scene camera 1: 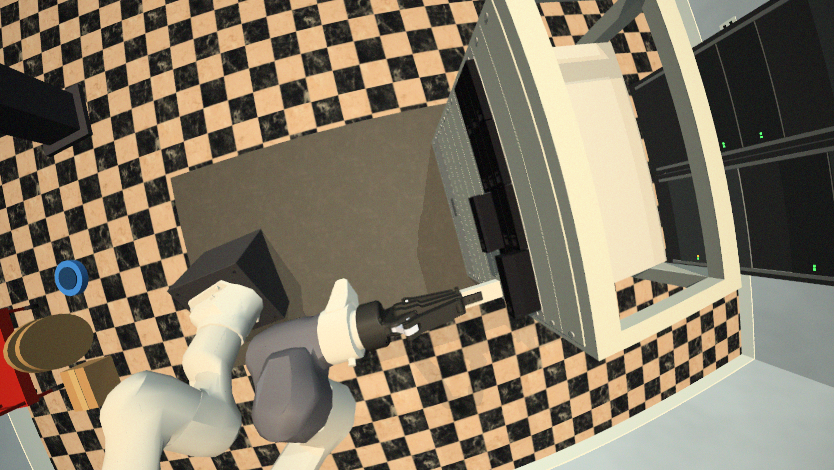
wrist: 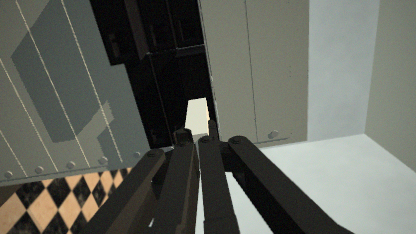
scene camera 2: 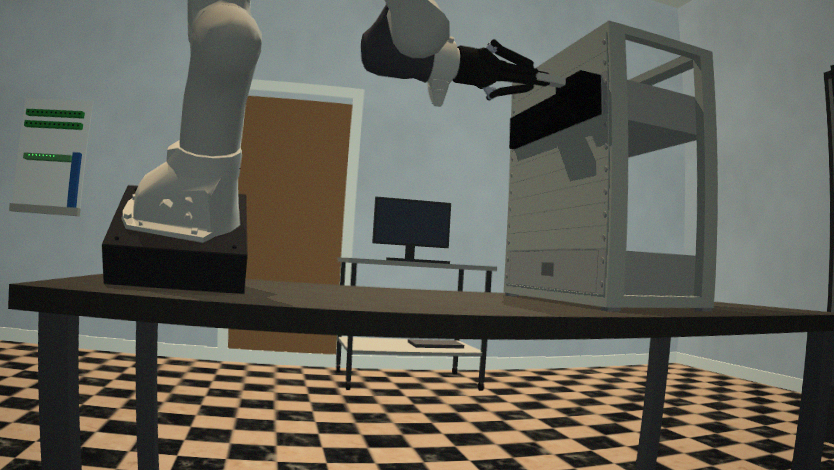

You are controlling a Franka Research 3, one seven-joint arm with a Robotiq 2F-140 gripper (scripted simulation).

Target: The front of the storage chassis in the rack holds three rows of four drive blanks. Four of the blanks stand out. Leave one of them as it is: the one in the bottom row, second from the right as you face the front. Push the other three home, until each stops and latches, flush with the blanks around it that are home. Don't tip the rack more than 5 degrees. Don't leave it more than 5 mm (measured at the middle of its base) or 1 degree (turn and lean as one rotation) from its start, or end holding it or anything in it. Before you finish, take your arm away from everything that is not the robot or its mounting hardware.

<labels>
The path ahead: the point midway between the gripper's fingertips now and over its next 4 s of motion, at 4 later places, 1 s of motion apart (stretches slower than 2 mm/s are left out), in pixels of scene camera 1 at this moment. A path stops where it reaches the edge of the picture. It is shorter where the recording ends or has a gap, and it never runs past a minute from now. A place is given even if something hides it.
My gripper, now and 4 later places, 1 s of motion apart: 498,287; 506,286; 515,283; 518,282; 523,280
</labels>
